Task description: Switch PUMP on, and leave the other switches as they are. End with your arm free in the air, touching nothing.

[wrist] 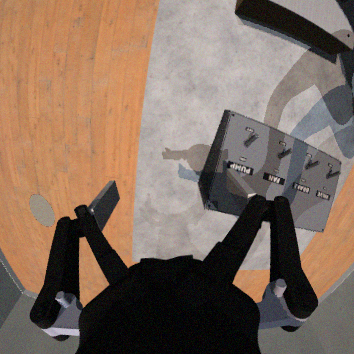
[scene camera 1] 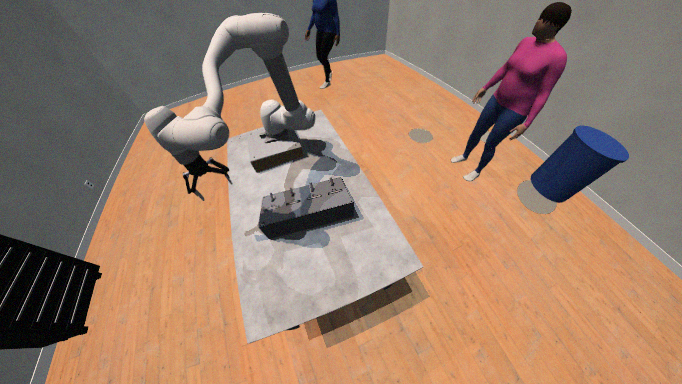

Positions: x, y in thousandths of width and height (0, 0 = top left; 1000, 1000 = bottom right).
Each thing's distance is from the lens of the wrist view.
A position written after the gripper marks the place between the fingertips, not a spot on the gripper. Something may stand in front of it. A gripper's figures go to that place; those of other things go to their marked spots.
gripper (wrist: 482, 518): 0.21 m
grey switch box (wrist: 877, 541): 0.66 m
